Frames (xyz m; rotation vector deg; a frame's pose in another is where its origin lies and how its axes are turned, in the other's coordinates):
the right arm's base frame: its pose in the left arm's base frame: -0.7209 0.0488 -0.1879 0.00 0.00 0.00
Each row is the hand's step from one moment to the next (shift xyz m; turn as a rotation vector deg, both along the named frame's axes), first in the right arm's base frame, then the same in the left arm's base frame.
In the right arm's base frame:
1: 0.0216 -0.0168 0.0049 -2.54 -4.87 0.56
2: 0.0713 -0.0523 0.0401 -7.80 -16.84 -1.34
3: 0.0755 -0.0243 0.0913 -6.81 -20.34 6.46
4: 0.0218 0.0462 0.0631 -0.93 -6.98 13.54
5: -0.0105 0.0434 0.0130 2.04 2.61 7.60
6: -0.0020 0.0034 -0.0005 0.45 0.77 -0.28
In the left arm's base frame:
1: 0.0216 -0.0168 0.0049 -2.54 -4.87 0.56
2: 0.0713 -0.0523 0.0401 -7.80 -16.84 -1.34
3: 0.0755 -0.0243 0.0913 -6.81 -20.34 6.46
4: 0.0218 0.0462 0.0631 -0.93 -6.98 13.54
5: -0.0105 0.0434 0.0130 2.04 2.61 7.60
6: -0.0020 0.0034 -0.0005 0.45 0.77 -0.28

